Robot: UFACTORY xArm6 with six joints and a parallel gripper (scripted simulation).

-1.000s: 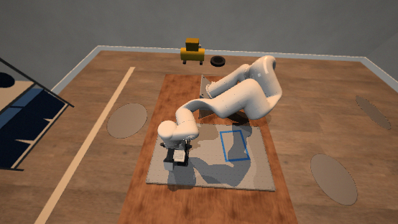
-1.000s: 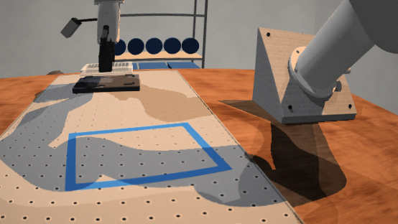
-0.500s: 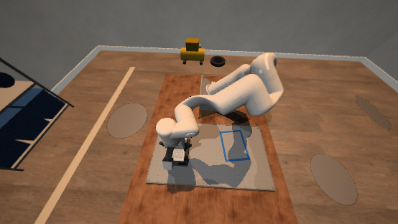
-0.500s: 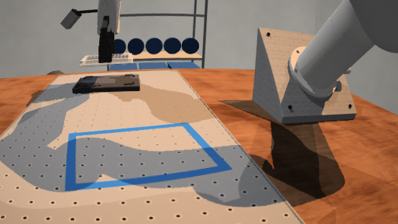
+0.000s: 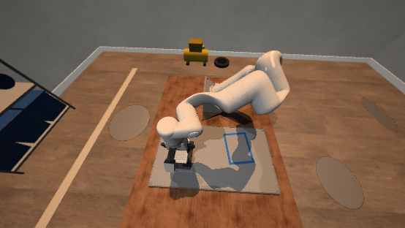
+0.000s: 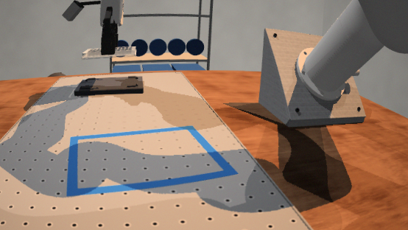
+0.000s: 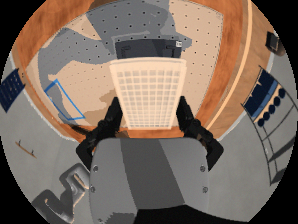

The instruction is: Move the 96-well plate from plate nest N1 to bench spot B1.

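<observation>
My gripper is now 90 mm above the dark plate nest N1. From my hand the other things lie so: 96-well plate (10 mm below).
</observation>
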